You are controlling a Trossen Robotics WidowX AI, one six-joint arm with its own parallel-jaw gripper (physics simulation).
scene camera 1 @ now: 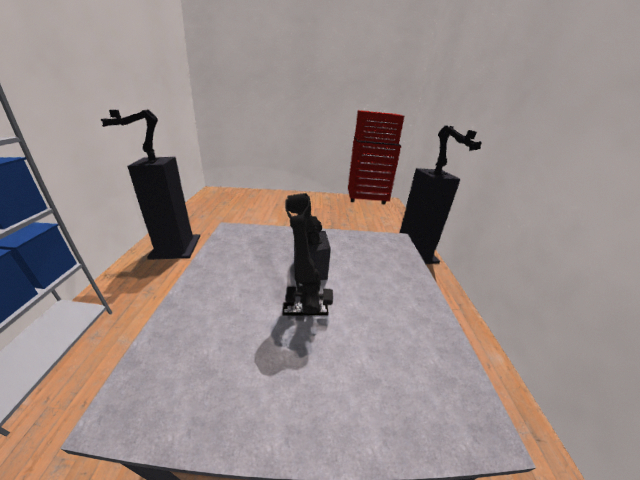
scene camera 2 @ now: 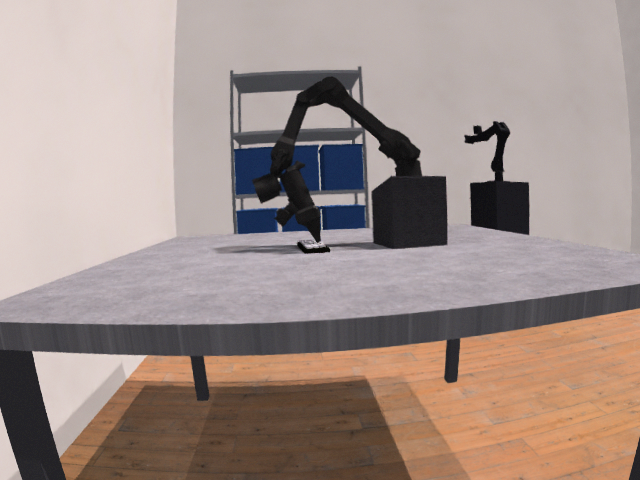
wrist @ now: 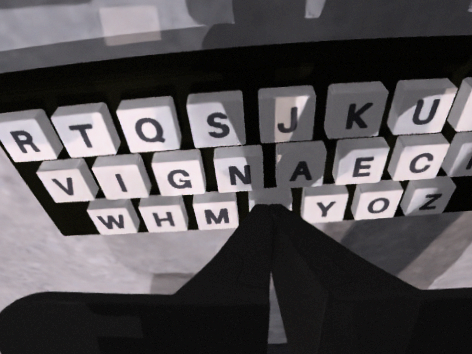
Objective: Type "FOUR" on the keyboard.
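Pixels of known places: gripper, between the fingertips: (scene camera 2: 318,241) (wrist: 267,217); arm's base, origin of its link: (scene camera 1: 314,241) (scene camera 2: 410,182).
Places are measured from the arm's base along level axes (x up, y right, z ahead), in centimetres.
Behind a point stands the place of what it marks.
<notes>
The black keyboard (scene camera 1: 289,313) {x -16.4, y 13.9, z 29.3 cm} (scene camera 2: 316,251) {x -16.9, y -2.5, z 28.2 cm} (wrist: 210,67) {x -16.3, y 4.5, z 30.5 cm} with white letter keys lies on the grey table. My gripper (scene camera 2: 318,240) {x -15.4, y 5.3, z 25.6 cm} (wrist: 267,217) {x -15.4, y 5.3, z 25.6 cm} is shut and empty, pointing down at the keyboard's near row in the wrist view. Its tips cover most of the key (wrist: 256,202) {x -15.7, y 5.0, z 26.0 cm} between M and Y, hiding that key's letter; I cannot tell how far it is pressed. The O key (wrist: 377,201) {x -15.7, y 8.9, z 25.3 cm} shows to the right in the same row, past the Y key (wrist: 325,204) {x -15.7, y 7.2, z 25.5 cm}. The U key (wrist: 426,106) {x -15.7, y 9.8, z 28.8 cm} is in the far row at right, and the R key (wrist: 29,136) {x -15.7, y -0.7, z 29.8 cm} at that row's left end.
My arm's black base block (scene camera 1: 321,256) {x -3.1, y -2.3, z 8.6 cm} (scene camera 2: 409,211) {x -7.8, y -6.5, z 4.0 cm} stands on the table (scene camera 1: 310,423) {x -17.3, y 10.8, z 70.8 cm} (scene camera 2: 310,294) {x -17.3, y -45.7, z 39.8 cm} behind the keyboard. Beyond the table are two pedestals (scene camera 1: 160,206) (scene camera 1: 431,206) with other arms, a red tool cabinet (scene camera 1: 375,155) and a shelf unit (scene camera 2: 297,81) holding blue bins.
</notes>
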